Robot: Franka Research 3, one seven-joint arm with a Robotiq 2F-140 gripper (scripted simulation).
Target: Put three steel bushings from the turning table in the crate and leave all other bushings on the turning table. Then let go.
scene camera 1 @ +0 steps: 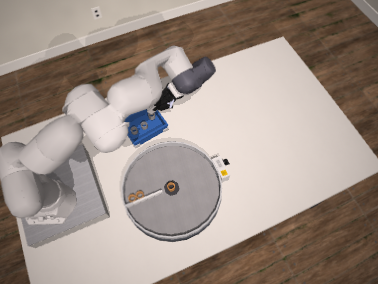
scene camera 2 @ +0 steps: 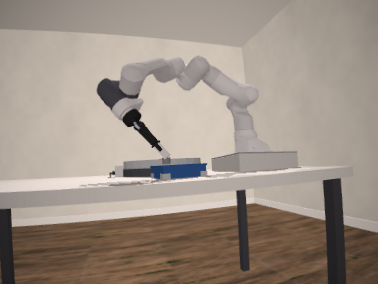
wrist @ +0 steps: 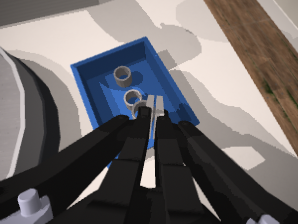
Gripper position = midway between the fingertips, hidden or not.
In view: the gripper (wrist: 154,105), a turning table (scene camera 1: 191,204) and a crate (scene camera 1: 158,125).
The crate also shows in scene camera 2 (scene camera 2: 183,170) and in the wrist view (wrist: 103,99).
